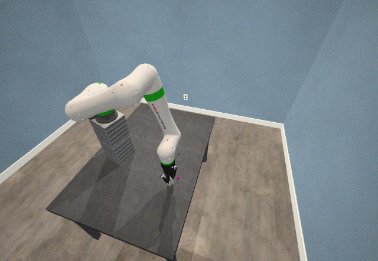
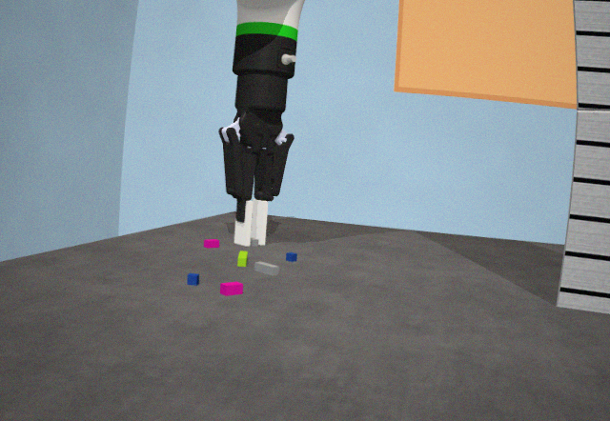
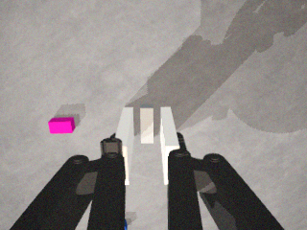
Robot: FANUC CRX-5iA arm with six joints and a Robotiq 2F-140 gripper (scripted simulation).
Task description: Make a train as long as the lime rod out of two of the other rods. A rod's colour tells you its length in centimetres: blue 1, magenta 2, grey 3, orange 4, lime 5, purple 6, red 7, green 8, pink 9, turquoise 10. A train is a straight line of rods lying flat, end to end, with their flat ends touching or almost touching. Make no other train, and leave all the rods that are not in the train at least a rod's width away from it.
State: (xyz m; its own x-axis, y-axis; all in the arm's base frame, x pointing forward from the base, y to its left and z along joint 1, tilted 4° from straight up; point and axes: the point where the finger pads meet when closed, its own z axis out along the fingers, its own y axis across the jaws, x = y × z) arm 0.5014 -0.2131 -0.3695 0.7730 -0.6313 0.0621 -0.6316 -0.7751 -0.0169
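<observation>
My hand is 140 mm to the right of the lime rod, 30 mm above it and 20 mm past it.
</observation>
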